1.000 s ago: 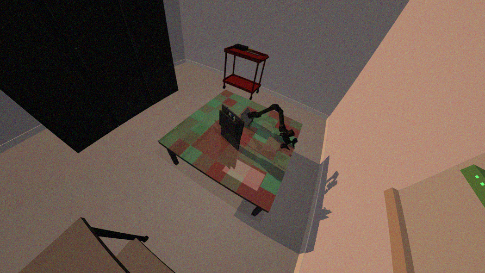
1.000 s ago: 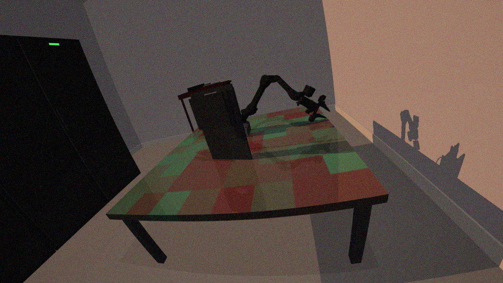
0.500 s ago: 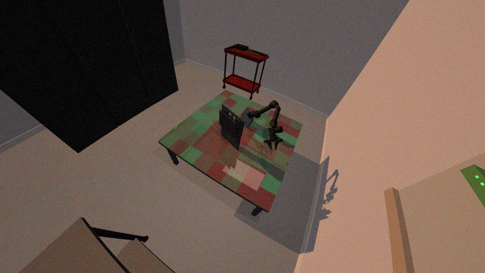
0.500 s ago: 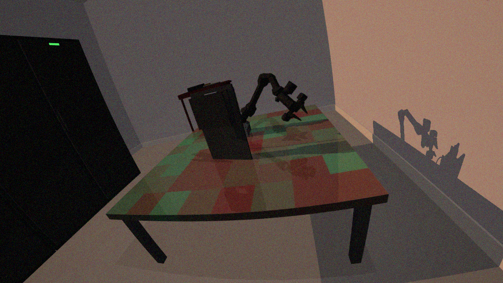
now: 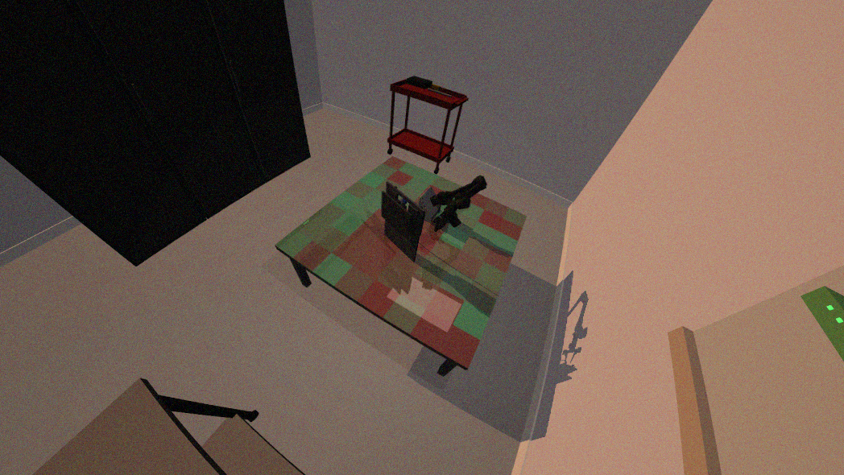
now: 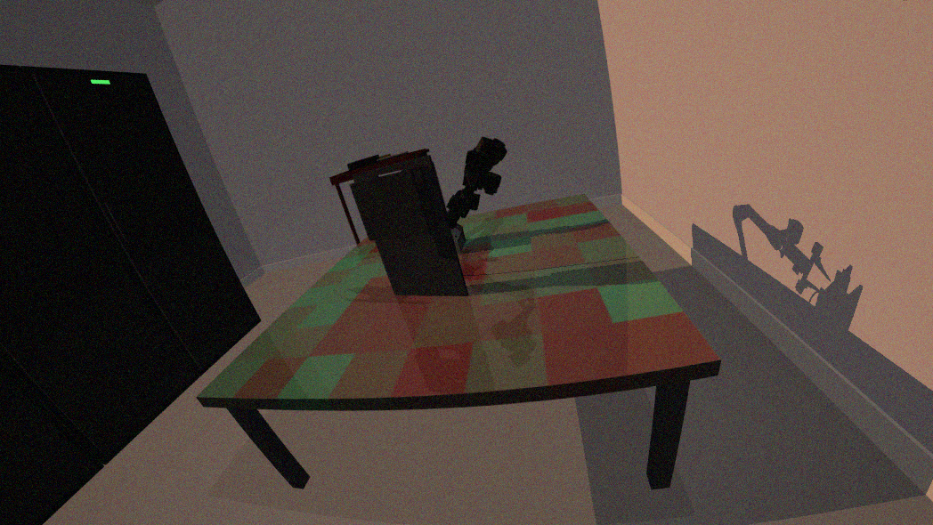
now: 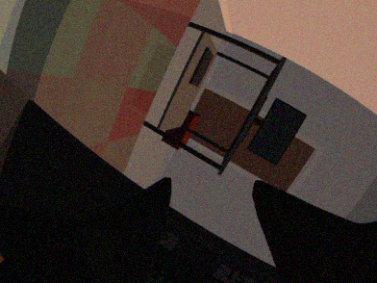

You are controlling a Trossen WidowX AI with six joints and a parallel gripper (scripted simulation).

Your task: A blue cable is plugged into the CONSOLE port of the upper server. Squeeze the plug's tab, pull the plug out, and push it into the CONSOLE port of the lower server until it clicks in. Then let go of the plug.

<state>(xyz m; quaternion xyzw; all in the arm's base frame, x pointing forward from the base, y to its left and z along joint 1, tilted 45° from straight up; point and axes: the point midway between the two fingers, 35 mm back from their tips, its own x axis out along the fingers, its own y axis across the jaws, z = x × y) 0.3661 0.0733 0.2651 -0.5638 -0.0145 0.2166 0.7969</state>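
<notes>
The cable plug is 4 cm ahead of my gripper tip, 22 cm to the right of it and 8 cm above it. From my gripper tip the other things lie so: dark server rack (7 cm ahead, 21 cm to the right, 4 cm above).
</notes>
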